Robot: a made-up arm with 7 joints.
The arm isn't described. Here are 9 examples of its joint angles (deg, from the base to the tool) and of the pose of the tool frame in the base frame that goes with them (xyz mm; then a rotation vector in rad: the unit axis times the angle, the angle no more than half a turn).
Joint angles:
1: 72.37 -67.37 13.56 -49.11 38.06 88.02 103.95
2: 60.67 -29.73 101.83 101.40 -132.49 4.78 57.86
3: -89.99 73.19 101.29 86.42 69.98 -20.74 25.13
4: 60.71 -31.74 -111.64 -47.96 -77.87 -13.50 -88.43
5: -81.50 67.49 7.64 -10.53 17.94 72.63 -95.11
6: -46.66 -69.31 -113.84 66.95 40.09 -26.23 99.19
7: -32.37 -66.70 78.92 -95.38 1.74 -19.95 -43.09
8: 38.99 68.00 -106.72 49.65 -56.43 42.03 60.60
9: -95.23 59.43 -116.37 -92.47 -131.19 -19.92 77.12
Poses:
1: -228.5 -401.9 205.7 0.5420 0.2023 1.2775
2: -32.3 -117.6 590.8 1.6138 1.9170 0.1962
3: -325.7 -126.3 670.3 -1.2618 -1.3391 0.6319
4: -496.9 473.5 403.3 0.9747 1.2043 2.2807
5: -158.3 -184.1 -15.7 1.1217 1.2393 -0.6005
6: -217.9 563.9 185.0 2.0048 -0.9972 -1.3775
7: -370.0 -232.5 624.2 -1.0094 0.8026 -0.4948
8: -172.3 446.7 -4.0 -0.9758 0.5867 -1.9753
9: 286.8 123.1 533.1 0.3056 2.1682 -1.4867
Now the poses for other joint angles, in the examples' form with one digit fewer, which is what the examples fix.
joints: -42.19 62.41 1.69 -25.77 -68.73 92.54 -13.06
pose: -394 154 272 -1.299 1.612 -1.982
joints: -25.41 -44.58 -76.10 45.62 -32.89 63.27 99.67
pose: -115 -26 -133 -0.557 -1.641 0.064
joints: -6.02 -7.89 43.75 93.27 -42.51 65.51 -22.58
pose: -99 -183 615 -0.854 -1.374 -1.416
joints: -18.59 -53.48 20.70 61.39 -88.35 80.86 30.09
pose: 72 -101 369 -1.370 -1.725 -1.811
